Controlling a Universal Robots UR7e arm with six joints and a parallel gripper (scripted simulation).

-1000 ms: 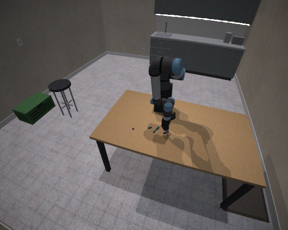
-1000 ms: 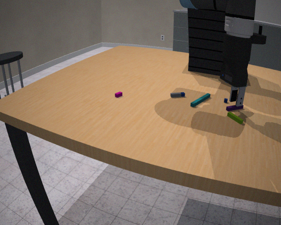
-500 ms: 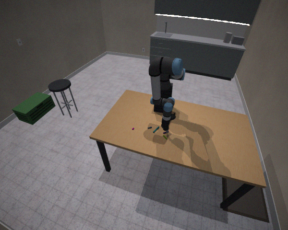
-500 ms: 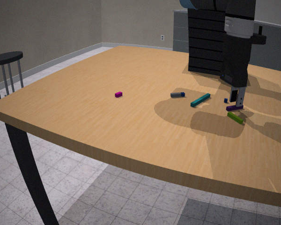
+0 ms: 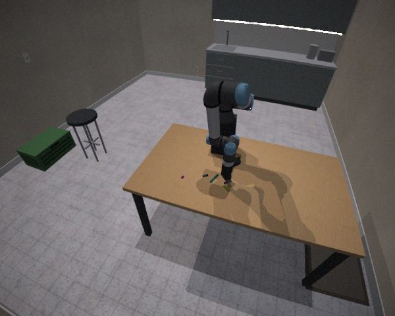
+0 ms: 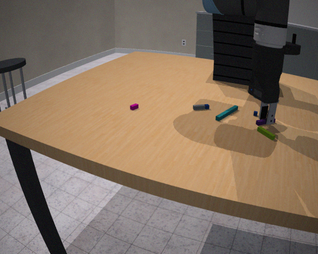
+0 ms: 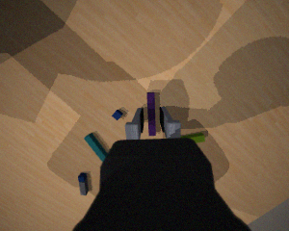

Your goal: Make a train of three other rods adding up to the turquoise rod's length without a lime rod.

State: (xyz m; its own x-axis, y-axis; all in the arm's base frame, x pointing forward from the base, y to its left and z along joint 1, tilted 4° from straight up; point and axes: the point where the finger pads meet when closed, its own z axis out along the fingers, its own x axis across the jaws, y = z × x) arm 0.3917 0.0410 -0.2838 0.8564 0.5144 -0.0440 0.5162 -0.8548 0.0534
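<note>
Now: the purple rod 2 cm below my hand. Also, from my hand: turquoise rod 3 cm behind, 10 cm to the right, 2 cm below; grey rod 4 cm behind, 17 cm to the right, 2 cm below; lime rod 6 cm ahead, 1 cm to the right, 2 cm below.
</note>
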